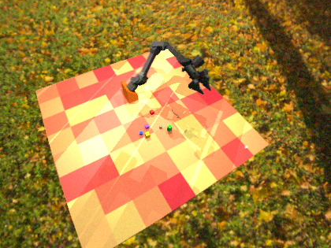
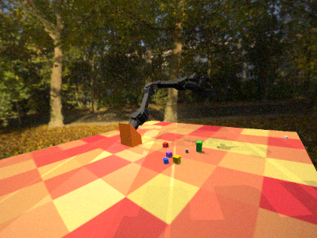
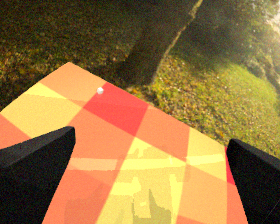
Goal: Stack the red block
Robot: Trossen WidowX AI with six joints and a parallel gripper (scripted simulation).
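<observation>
My gripper tip is 23 cm past the red block, 26 cm to the left of it and 27 cm above it. Round my gripper tip: small white cube 37 cm ahead, 11 cm to the left, 27 cm below; then tiny grey cube 9 cm behind, 28 cm to the right, 27 cm below; then purple block 14 cm behind, 36 cm to the right, 27 cm below.
</observation>
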